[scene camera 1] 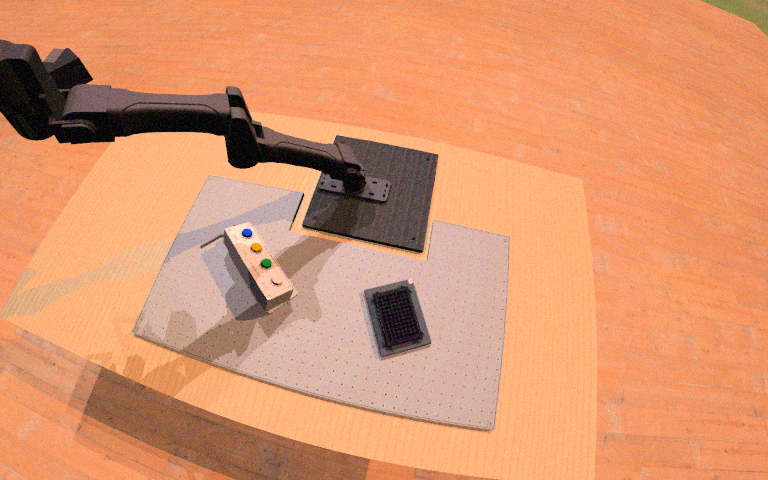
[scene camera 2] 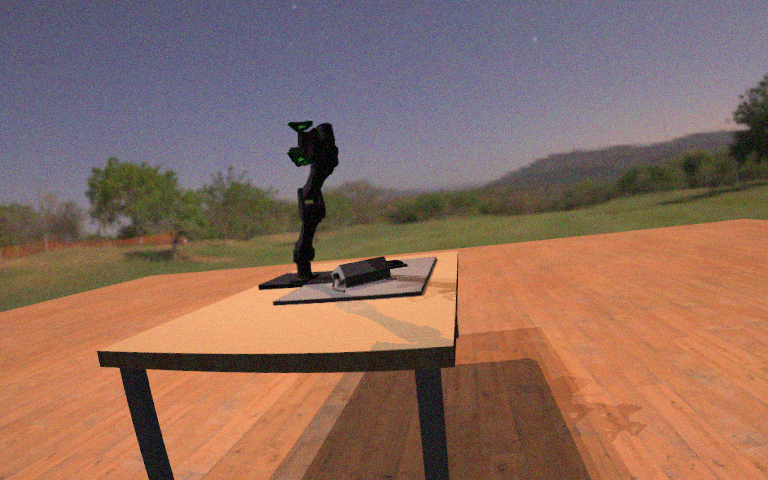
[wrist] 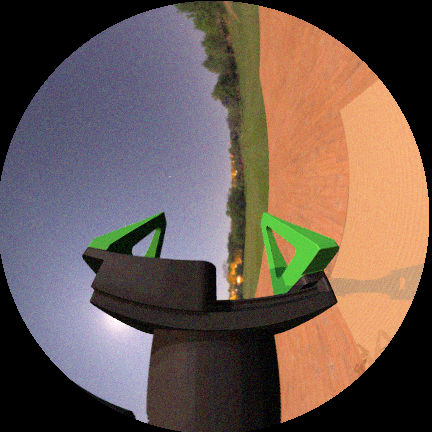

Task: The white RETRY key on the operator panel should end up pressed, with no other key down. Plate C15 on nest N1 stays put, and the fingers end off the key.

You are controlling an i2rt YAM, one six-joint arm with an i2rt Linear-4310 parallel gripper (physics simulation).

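Pixels of known places: gripper, between the fingertips: (scene camera 2: 288, 137) (wrist: 213, 217); arm's base, origin of its link: (scene camera 1: 354, 186) (scene camera 2: 305, 279).
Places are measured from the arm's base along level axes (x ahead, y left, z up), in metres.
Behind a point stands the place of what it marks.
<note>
The operator panel (scene camera 1: 259, 270) @(x 0.318, y -0.139, z 0.069 m) (scene camera 2: 362, 271) @(x 0.315, y -0.210, z 0.041 m) is a long box on the perforated board. Its top carries a blue key (scene camera 1: 246, 232) @(x 0.235, y -0.211, z 0.066 m), an orange key (scene camera 1: 256, 247) @(x 0.265, y -0.170, z 0.066 m), a green key (scene camera 1: 266, 263) @(x 0.297, y -0.130, z 0.066 m) and the white RETRY key (scene camera 1: 275, 280) @(x 0.331, y -0.094, z 0.068 m) at the end nearer the front. Whether any key is down cannot be told. The dark plate C15 (scene camera 1: 398, 315) @(x 0.332, y 0.192, z 0.022 m) sits on its nest N1 (scene camera 1: 425, 336) @(x 0.365, y 0.265, z 0.008 m), right of the panel. My gripper (scene camera 2: 300, 141) @(x 0.216, y -0.558, z 0.511 m) (wrist: 213, 217) @(x 0.216, y -0.558, z 0.511 m) is open and empty, with green fingers, high above the table and far from the keys. The fingers do not show in scene camera 1.
The arm's black base board (scene camera 1: 396, 226) @(x 0.097, y 0.142, z -0.002 m) lies in the notch of the grey perforated board (scene camera 1: 453, 384) @(x 0.461, y 0.351, z -0.004 m) on the wooden table (scene camera 1: 552, 316) @(x 0.250, y 0.604, z -0.017 m) (scene camera 2: 254, 333) @(x 0.159, y -0.813, z -0.017 m). A thin cable (scene camera 1: 211, 242) @(x 0.262, y -0.340, z -0.004 m) leaves the blue-key end of the panel. The arm (scene camera 1: 169, 113) @(x 0.200, y -0.231, z 0.411 m) (scene camera 2: 308, 226) @(x 0.108, y -0.168, z 0.230 m) stretches above the table's left part and casts shadows over the panel.
</note>
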